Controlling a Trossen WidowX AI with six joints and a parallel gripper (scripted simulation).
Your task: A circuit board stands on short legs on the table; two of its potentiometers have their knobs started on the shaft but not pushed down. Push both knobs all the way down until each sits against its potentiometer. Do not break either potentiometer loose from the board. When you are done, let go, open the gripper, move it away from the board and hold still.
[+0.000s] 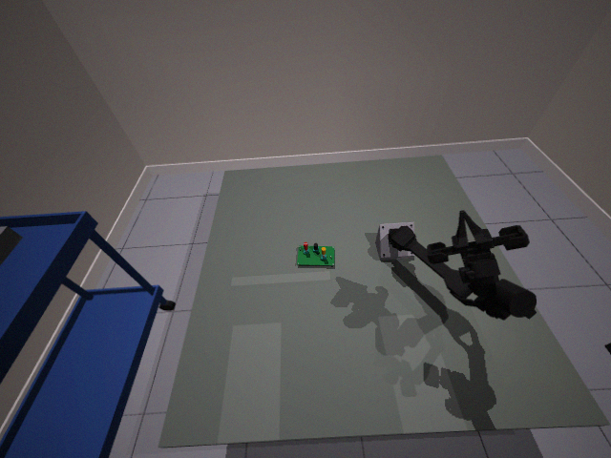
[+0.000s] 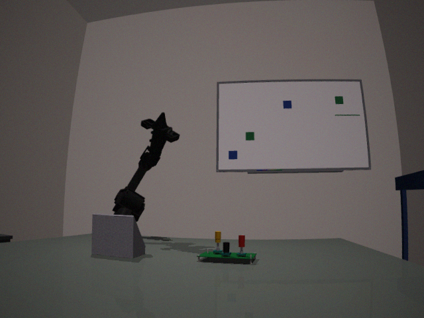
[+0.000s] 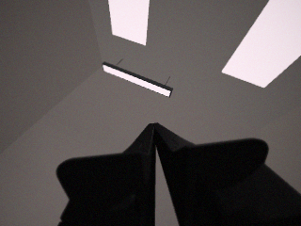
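The yellow knob lies 490 mm below my gripper tip, 290 mm ahead of it and 250 mm to the right of it. The rest, counted from my gripper tip: red knob: 500 mm below, 370 mm ahead, 290 mm to the right.
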